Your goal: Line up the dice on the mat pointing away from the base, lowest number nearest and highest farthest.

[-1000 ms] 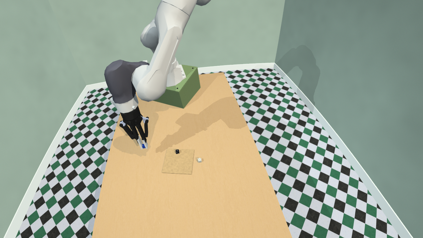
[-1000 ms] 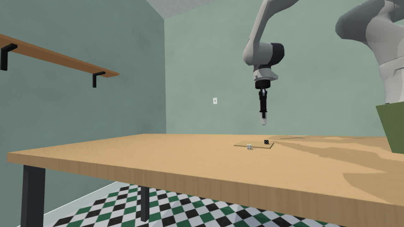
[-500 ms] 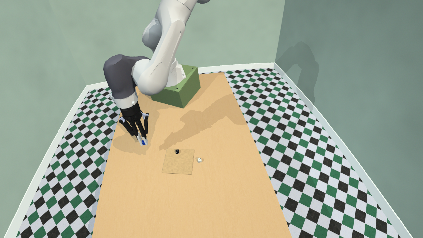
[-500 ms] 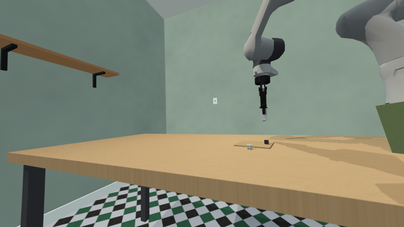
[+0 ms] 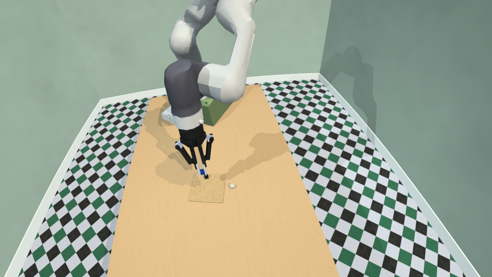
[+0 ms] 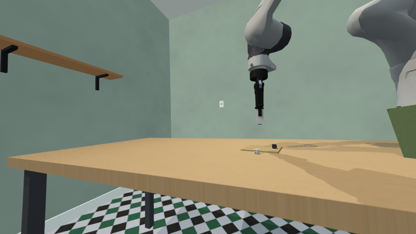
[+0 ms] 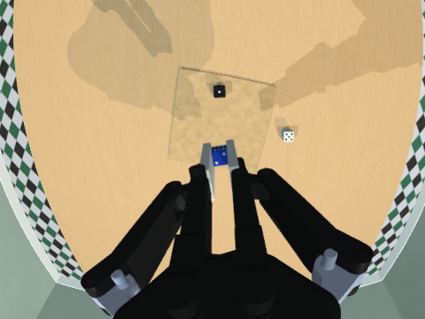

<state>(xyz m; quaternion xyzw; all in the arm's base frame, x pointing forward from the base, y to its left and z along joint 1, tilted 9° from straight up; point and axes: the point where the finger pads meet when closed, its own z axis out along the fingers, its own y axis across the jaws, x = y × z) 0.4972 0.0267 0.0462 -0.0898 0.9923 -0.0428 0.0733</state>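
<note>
Now: the tan mat 140 mm below my hand. From my hand the other things lie so: black die: 130 mm below, 50 mm behind; then blue die: 30 mm below; then white die: 130 mm below, 100 mm to the left, 10 mm ahead.
</note>
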